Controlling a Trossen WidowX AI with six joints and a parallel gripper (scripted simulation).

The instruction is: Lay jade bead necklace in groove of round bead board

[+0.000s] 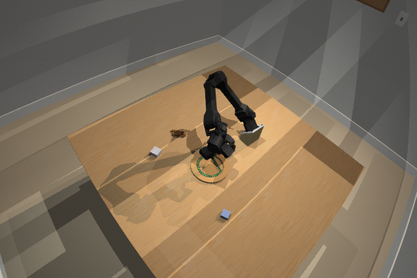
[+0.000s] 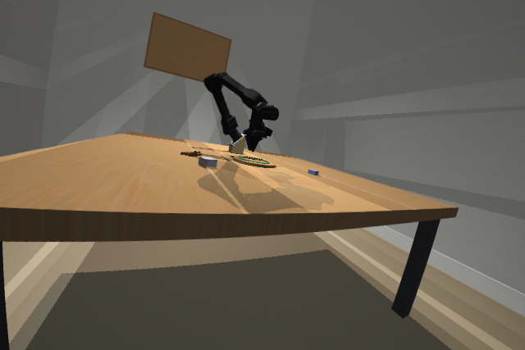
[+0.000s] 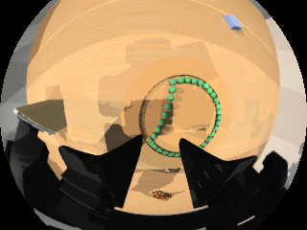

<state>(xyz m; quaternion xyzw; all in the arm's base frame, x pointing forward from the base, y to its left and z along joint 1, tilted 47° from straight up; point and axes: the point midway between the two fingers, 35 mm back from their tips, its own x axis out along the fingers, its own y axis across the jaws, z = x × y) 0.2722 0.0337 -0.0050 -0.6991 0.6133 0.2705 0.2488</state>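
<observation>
Right now my gripper tip is 40 mm short of the round wooden bead board, 40 mm above it and 20 mm to the right of it. Round my gripper tip: blue block: 270 mm to the left, 130 mm ahead, 40 mm below; pale grey block: 240 mm ahead, 200 mm to the right, 40 mm below.
</observation>
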